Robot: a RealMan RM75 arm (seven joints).
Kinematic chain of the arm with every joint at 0, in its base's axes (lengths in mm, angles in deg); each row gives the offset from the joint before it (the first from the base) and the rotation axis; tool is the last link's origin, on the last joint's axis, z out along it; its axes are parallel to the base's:
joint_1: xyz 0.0 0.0 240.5 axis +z
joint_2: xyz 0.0 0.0 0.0 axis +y
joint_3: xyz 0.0 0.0 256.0 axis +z
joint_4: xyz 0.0 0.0 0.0 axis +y
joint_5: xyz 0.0 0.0 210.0 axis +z
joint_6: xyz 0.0 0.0 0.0 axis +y
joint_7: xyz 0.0 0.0 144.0 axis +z
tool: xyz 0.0 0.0 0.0
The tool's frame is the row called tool.
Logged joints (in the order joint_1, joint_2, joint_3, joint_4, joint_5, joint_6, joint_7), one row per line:
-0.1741, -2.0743, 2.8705, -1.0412, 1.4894, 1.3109, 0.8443
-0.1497, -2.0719, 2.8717, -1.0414, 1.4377, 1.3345, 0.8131
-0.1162, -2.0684, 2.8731, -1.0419, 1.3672, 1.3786, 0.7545
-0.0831, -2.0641, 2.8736, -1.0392, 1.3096, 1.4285, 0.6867
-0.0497, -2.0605, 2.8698, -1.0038, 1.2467, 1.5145, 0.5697
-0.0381, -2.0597, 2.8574, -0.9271, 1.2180, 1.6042, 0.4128
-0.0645, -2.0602, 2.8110, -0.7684, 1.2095, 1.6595, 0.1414
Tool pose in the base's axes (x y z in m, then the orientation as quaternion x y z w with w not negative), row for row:
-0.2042, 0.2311, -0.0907, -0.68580, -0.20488, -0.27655, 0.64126
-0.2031, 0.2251, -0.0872, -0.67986, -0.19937, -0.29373, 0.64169
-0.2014, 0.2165, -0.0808, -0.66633, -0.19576, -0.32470, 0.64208
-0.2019, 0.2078, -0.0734, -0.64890, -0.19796, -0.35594, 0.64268
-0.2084, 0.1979, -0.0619, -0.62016, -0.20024, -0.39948, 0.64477
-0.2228, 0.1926, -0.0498, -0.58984, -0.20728, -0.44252, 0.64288
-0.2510, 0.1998, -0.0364, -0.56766, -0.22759, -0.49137, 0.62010
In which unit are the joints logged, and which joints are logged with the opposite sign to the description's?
The joints are logged in radians. Opposite sign: joint_4, joint_5.
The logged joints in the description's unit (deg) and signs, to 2 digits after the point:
-9.98, -118.85, 164.47, 59.66, -85.34, 75.11, 48.37
-8.58, -118.71, 164.54, 59.67, -82.37, 76.46, 46.59
-6.66, -118.51, 164.62, 59.70, -78.33, 78.99, 43.23
-4.76, -118.26, 164.65, 59.54, -75.03, 81.85, 39.35
-2.85, -118.06, 164.43, 57.51, -71.43, 86.77, 32.64
-2.18, -118.01, 163.72, 53.12, -69.79, 91.91, 23.65
-3.70, -118.04, 161.06, 44.03, -69.30, 95.08, 8.10

